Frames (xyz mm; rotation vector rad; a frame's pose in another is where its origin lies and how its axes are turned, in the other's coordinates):
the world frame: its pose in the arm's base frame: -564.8 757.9 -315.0 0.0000 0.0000 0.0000
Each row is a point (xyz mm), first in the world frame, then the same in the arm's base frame.
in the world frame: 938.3 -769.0 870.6
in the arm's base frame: 373.5 -11.1 555.6
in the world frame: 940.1 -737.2 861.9
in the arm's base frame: 375.3 20.7 546.9
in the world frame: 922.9 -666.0 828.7
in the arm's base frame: 358.1 91.9 513.7
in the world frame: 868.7 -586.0 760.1
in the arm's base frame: 303.9 171.9 445.1
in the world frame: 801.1 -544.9 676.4
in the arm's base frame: 236.3 213.0 361.4
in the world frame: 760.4 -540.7 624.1
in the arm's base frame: 195.6 217.2 309.1
